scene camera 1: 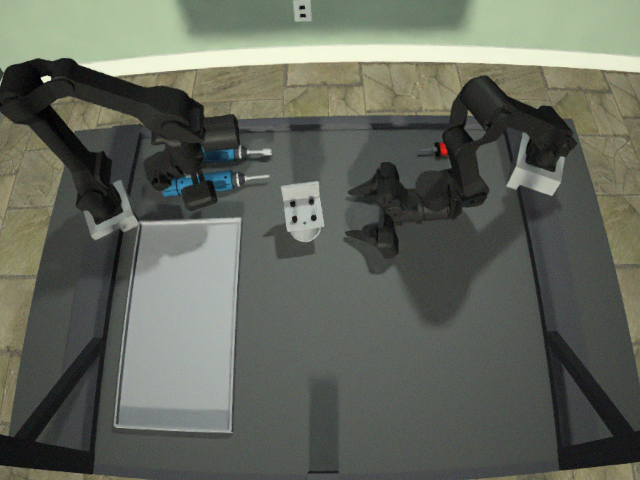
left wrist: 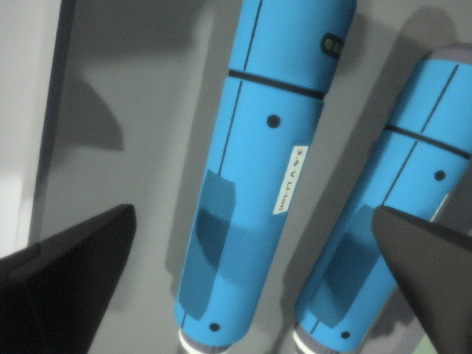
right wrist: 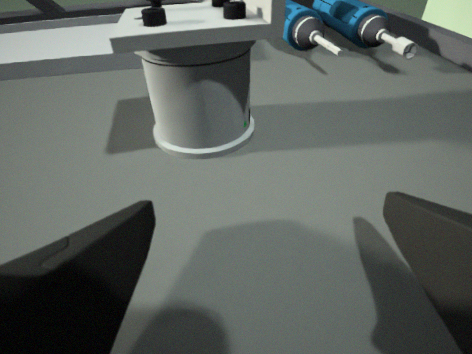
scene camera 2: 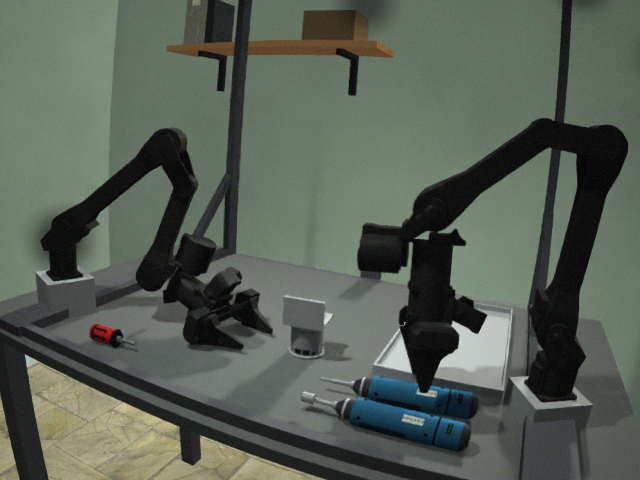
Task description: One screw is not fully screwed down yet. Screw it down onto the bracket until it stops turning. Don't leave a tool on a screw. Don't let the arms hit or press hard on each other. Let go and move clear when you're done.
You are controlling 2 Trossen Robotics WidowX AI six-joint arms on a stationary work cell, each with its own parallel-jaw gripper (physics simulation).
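Frame: origin at the left arm's base, x right, y down, z ahead, level; metres.
Seen in the pictures: left gripper, fingertip midpoint: (scene camera 1: 197,178) (left wrist: 255,216) (scene camera 2: 419,382); right gripper, fingertip midpoint: (scene camera 1: 347,212) (right wrist: 268,207) (scene camera 2: 258,339); left arm's base, link origin: (scene camera 1: 105,206) (scene camera 2: 549,390); right arm's base, link origin: (scene camera 1: 541,156) (scene camera 2: 64,274).
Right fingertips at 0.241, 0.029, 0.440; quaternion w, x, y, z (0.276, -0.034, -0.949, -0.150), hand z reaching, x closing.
Pixels of each thing's top centre, then the offset from my right fingertips to it, as dx, dy, dz.
- lower left screw, top centre: (scene camera 1: 294,217) -0.005, -0.064, -0.108
- blue driver with a thin plain bit, top centre: (left wrist: 240,274) (right wrist: 293,2) (scene camera 2: 400,381) (scene camera 1: 211,176) -0.195, -0.028, -0.211
- blue driver with a socket tip, top centre: (left wrist: 379,292) (scene camera 2: 385,405) (scene camera 1: 215,147) -0.262, -0.028, -0.176
- red screwdriver, top centre: (scene camera 2: 113,330) (scene camera 1: 441,145) -0.042, -0.016, +0.256
- shallow white tray, top centre: (right wrist: 50,34) (scene camera 1: 178,317) (scene camera 2: 456,332) +0.047, -0.003, -0.384
The white bracket (scene camera 1: 303,193) (scene camera 2: 303,312) (right wrist: 190,41) sits on a round base and carries black screws; the lower left screw (scene camera 1: 294,219) appears to stand higher. A blue driver with a thin plain bit (scene camera 1: 223,181) (scene camera 2: 400,392) (left wrist: 250,195) (right wrist: 308,32) and a blue driver with a socket tip (scene camera 1: 219,154) (scene camera 2: 390,419) (left wrist: 407,170) (right wrist: 372,31) lie side by side. My left gripper (scene camera 1: 180,187) (scene camera 2: 423,387) (left wrist: 255,216) is open, pointing down above the drivers, with the plain-bit one between its fingertips in the wrist view. My right gripper (scene camera 1: 347,215) (scene camera 2: 256,340) (right wrist: 268,207) is open and empty, low beside the bracket.
A red screwdriver (scene camera 1: 442,149) (scene camera 2: 104,334) lies near the table edge, partly behind the right arm in scene camera 1. A shallow white tray (scene camera 1: 236,310) (scene camera 2: 439,379) lies beside the drivers. Dark frame posts stand at the table's sides.
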